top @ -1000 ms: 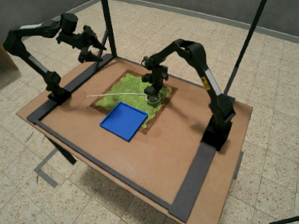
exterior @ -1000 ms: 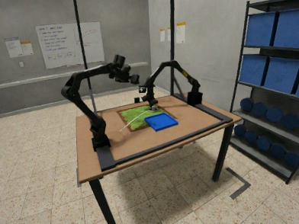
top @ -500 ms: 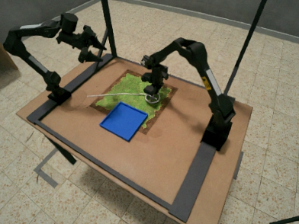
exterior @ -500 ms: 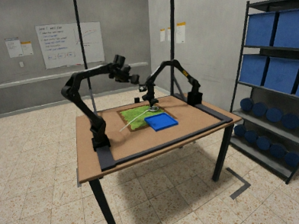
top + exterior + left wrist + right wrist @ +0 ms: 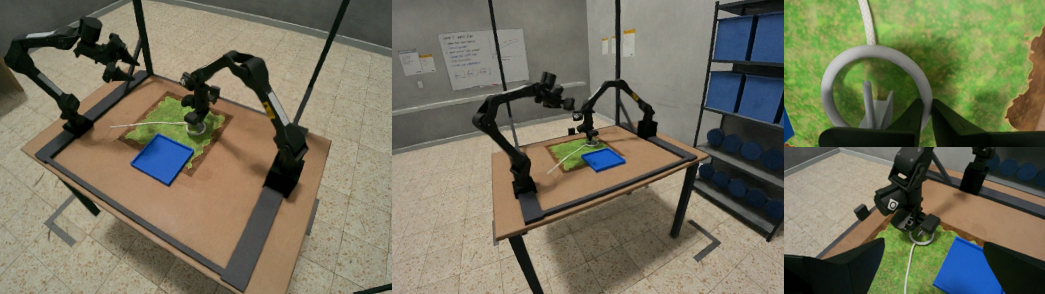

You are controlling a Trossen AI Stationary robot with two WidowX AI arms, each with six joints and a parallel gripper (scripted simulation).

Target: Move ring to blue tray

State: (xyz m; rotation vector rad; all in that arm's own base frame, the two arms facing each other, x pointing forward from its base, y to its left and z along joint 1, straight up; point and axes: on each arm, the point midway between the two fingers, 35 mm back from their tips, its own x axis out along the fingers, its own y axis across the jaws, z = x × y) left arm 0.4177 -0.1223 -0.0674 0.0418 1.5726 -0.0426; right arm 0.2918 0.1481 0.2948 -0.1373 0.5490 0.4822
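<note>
My left hand is 40 mm short of the grey stake and 30 mm above it. The rest, counted from my left hand: green grass mat (100 mm to the right, 70 mm below, 50 mm ahead); then blue tray (240 mm ahead, 90 mm to the right, 40 mm below); then grey ring (40 mm ahead, 30 mm below, 10 mm to the right).
</note>
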